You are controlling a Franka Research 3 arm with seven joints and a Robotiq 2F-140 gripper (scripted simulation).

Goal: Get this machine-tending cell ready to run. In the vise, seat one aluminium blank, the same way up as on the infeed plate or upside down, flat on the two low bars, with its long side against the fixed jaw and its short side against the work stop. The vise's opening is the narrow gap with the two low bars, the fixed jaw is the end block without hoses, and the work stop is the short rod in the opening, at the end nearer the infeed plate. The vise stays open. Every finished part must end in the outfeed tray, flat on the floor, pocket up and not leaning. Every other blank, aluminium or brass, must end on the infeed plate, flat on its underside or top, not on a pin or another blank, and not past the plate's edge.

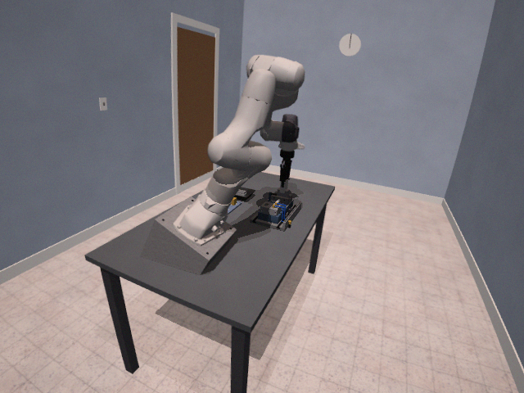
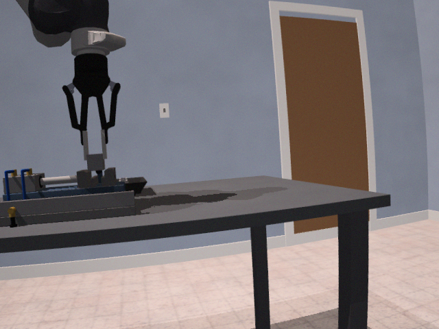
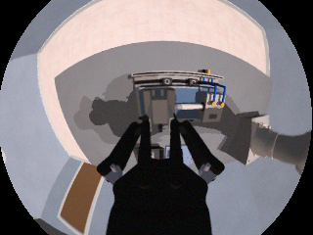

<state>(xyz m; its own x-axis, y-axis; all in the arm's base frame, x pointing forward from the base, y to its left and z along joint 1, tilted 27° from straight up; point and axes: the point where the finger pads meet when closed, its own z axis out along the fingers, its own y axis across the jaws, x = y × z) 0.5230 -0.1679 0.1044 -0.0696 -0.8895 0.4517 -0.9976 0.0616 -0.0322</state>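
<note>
Right now the work stop is 50 mm to the left of my hand and 60 mm below it. Also, from my hand: vise guard rail 80 mm behind, 80 mm to the right, 120 mm below; then vise 70 mm behind, 10 mm to the left, 110 mm below; then brass blank 50 mm behind, 290 mm to the left, 120 mm below.
</note>
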